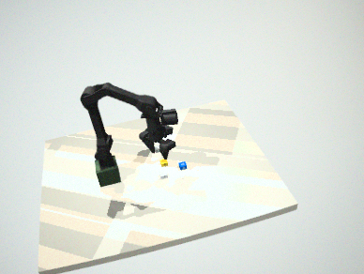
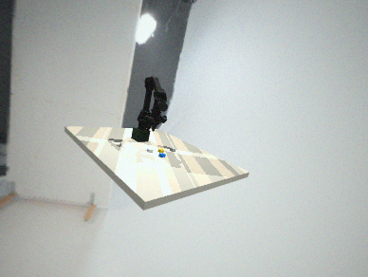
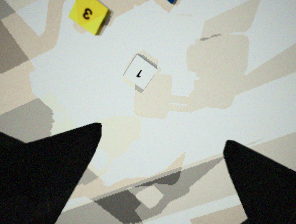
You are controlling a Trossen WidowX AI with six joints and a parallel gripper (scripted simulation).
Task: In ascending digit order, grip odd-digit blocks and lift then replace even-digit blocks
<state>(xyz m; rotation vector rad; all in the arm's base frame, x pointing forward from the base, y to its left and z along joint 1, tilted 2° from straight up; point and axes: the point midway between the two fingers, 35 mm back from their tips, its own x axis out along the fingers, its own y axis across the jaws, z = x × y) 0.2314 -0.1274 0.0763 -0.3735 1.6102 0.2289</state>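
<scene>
Right now my gripper tip is 13 cm above the white block, 2 cm to the right of it and 1 cm short of it. The rest, counted from my gripper tip: blue block: 13 cm below, 11 cm ahead, 4 cm to the left; then grey block: 22 cm to the left, 13 cm below, 5 cm ahead; then yellow block: 13 cm below, 10 cm to the left, 4 cm ahead.
</scene>
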